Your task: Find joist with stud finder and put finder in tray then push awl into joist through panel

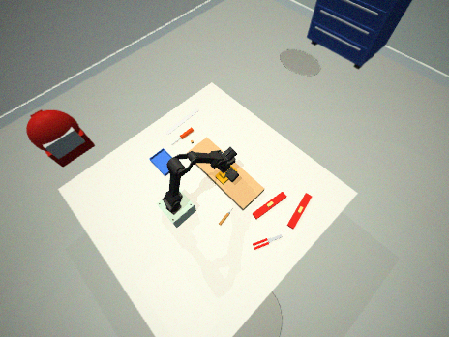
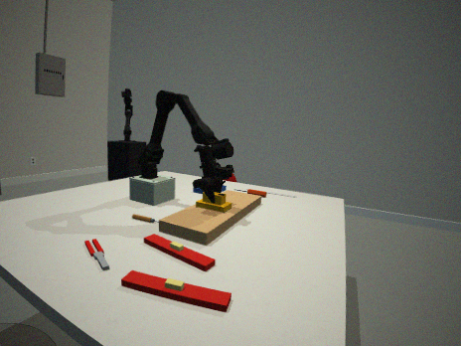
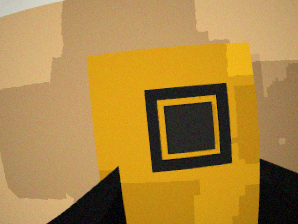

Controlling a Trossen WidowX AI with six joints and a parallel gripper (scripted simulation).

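Right now the blue tray is 18 cm behind my gripper tip, 39 cm to the left of it and 5 cm below it. From my gripper tip the other things lie so: awl: 19 cm behind, 15 cm to the right, 6 cm below; then yellow stud finder: 2 cm above; then square indicator: 2 cm ahead, 3 cm above.
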